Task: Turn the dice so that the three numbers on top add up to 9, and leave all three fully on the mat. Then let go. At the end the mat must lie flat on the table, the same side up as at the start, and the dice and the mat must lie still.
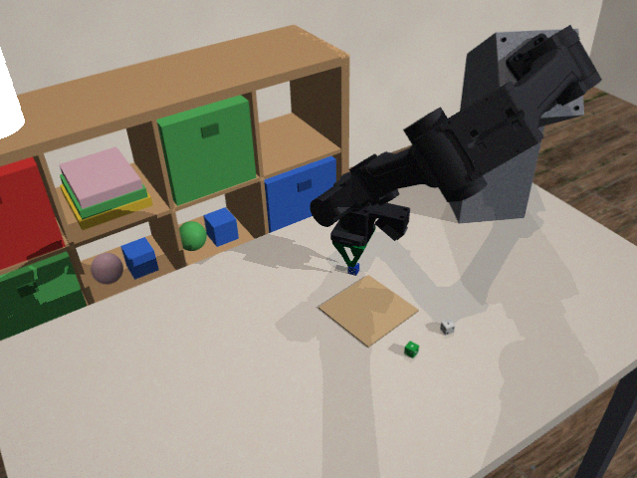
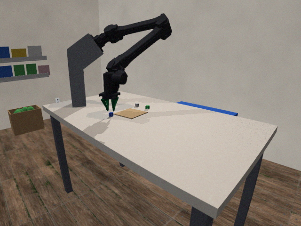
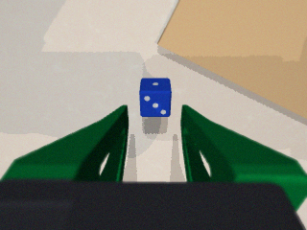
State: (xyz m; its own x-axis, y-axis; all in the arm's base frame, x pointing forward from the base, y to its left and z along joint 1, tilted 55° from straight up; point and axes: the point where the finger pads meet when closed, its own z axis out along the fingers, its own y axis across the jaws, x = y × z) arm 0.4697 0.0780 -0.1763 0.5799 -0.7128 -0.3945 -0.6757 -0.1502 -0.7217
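Right now my hand is 30 mm above the blue die. From my hand the other things lie so: tan mat (110 mm to the left, 40 mm below, 30 mm ahead); then green die (250 mm to the left, 30 mm below, 20 mm ahead); then white die (230 mm to the left, 70 mm behind, 30 mm below).
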